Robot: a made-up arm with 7 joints. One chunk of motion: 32 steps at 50 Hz.
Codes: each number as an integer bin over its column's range. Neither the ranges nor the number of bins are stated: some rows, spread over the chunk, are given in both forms.
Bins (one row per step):
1: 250 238 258 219 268 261
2: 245 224 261 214 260 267
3: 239 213 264 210 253 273
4: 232 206 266 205 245 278
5: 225 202 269 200 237 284
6: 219 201 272 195 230 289
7: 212 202 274 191 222 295
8: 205 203 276 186 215 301
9: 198 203 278 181 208 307
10: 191 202 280 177 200 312
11: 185 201 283 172 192 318
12: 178 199 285 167 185 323
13: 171 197 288 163 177 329
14: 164 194 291 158 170 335
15: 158 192 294 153 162 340
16: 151 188 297 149 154 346
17: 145 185 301 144 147 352
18: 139 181 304 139 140 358
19: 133 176 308 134 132 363
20: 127 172 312 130 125 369
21: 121 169 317 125 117 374
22: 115 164 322 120 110 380
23: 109 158 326 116 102 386
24: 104 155 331 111 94 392
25: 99 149 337 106 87 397
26: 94 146 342 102 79 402
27: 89 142 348 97 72 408
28: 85 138 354 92 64 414
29: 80 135 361 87 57 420
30: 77 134 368 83 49 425
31: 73 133 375 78 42 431
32: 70 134 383 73 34 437
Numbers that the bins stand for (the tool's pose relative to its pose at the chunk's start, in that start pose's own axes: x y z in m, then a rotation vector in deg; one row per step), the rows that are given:
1: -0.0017 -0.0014 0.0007 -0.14 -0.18 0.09
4: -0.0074 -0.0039 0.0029 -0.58 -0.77 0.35
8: -0.0158 -0.0041 0.0056 -1.18 -1.53 0.71
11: -0.0221 -0.0043 0.0075 -1.61 -2.12 0.98
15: -0.0305 -0.0050 0.0105 -2.21 -2.88 1.32
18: -0.0365 -0.0058 0.0133 -2.65 -3.44 1.60
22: -0.0440 -0.0072 0.0182 -3.24 -4.20 1.95
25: -0.0490 -0.0083 0.0223 -3.68 -4.79 2.22
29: -0.0550 -0.0094 0.0289 -4.28 -5.55 2.58
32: -0.0581 -0.0095 0.0349 -4.71 -6.14 2.84
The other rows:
2: -0.0033 -0.0025 0.0015 -0.30 -0.39 0.18
3: -0.0052 -0.0033 0.0023 -0.42 -0.56 0.27
5: -0.0095 -0.0042 0.0037 -0.74 -0.97 0.45
6: -0.0114 -0.0043 0.0045 -0.89 -1.15 0.52
7: -0.0136 -0.0042 0.0051 -1.02 -1.35 0.62
9: -0.0180 -0.0041 0.0062 -1.33 -1.71 0.81
10: -0.0202 -0.0042 0.0067 -1.46 -1.91 0.88
12: -0.0243 -0.0044 0.0081 -1.77 -2.29 1.06
13: -0.0265 -0.0046 0.0089 -1.90 -2.50 1.15
14: -0.0286 -0.0048 0.0097 -2.05 -2.68 1.24
16: -0.0327 -0.0053 0.0114 -2.33 -3.08 1.42
17: -0.0346 -0.0055 0.0125 -2.49 -3.26 1.51
19: -0.0384 -0.0062 0.0144 -2.80 -3.64 1.68
20: -0.0402 -0.0065 0.0155 -2.93 -3.82 1.78
21: -0.0421 -0.0068 0.0168 -3.09 -4.02 1.86
23: -0.0459 -0.0076 0.0193 -3.37 -4.41 2.04
24: -0.0474 -0.0079 0.0207 -3.52 -4.61 2.14
26: -0.0506 -0.0086 0.0237 -3.81 -4.99 2.29
27: -0.0521 -0.0089 0.0253 -3.96 -5.17 2.39
28: -0.0534 -0.0092 0.0270 -4.12 -5.37 2.48
30: -0.0559 -0.0095 0.0308 -4.40 -5.75 2.65
31: -0.0571 -0.0096 0.0327 -4.56 -5.93 2.75

